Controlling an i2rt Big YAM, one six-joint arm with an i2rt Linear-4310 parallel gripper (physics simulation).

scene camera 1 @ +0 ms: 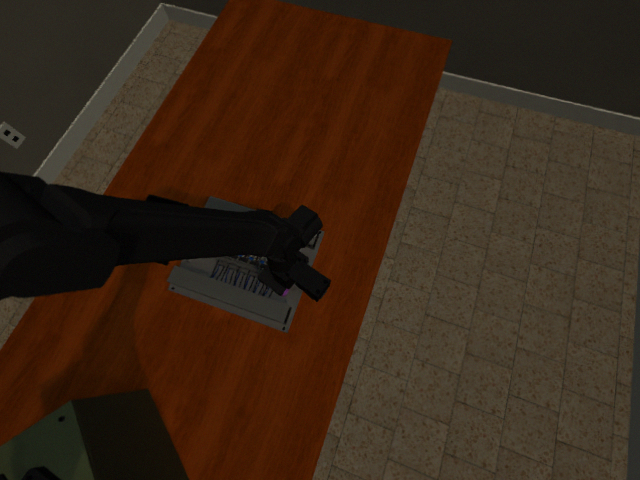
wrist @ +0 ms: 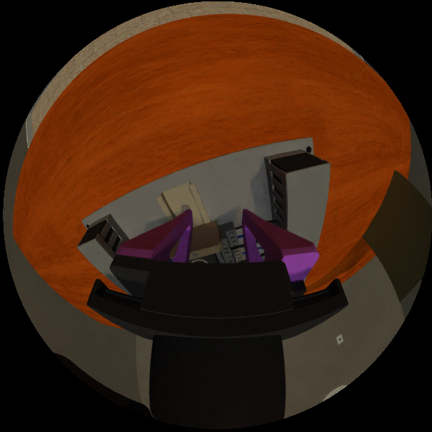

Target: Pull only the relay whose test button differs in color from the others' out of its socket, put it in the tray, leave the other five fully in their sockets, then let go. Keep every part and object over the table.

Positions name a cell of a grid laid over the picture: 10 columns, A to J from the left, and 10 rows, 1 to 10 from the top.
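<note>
My gripper (wrist: F5), visible. Grey panel (wrist: F5), visible. Tan end block (wrist: E6), likewise.
</note>
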